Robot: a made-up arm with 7 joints.
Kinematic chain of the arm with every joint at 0, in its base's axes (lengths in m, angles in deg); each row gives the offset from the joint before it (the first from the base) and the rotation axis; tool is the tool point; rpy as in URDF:
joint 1: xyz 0 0 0.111 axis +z
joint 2: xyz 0 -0.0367 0.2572 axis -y
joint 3: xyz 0 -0.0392 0.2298 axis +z
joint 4: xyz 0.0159 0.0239 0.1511 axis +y
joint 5: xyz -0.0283 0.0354 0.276 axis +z
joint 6: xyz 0 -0.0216 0.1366 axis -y
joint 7: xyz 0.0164 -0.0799 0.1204 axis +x
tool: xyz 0 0 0 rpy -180 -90 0
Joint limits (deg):
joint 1: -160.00..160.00
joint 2: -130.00..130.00
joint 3: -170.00..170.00
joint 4: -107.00..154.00
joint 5: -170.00..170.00
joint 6: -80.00..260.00
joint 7: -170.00..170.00
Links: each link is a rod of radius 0.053 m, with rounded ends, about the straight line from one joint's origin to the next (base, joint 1, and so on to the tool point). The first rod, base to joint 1, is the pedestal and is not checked.
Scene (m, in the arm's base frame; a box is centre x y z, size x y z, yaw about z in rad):
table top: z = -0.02
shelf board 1: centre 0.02 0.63 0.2 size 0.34 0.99 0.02 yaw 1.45
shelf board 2: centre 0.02 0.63 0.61 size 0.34 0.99 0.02 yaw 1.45
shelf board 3: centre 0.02 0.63 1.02 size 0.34 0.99 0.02 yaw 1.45
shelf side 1: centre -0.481 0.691 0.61 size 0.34 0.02 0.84 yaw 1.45
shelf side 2: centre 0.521 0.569 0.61 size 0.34 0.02 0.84 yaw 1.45
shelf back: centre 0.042 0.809 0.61 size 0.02 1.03 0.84 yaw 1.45
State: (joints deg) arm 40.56 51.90 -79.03 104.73 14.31 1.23 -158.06
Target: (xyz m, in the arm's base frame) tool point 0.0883 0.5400 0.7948
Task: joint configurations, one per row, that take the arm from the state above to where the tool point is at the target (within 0.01 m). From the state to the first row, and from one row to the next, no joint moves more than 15 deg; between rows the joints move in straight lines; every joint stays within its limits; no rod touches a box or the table.
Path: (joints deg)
1: 54.63 42.67 -66.73 101.65 14.61 1.47 -158.06
2: 68.70 33.44 -54.43 98.57 14.91 1.71 -158.06
3: 82.77 24.22 -42.13 95.49 15.20 1.95 -158.06
4: 96.83 14.99 -29.84 92.41 15.50 2.19 -158.06
5: 110.90 5.76 -17.54 89.33 15.80 2.42 -158.06

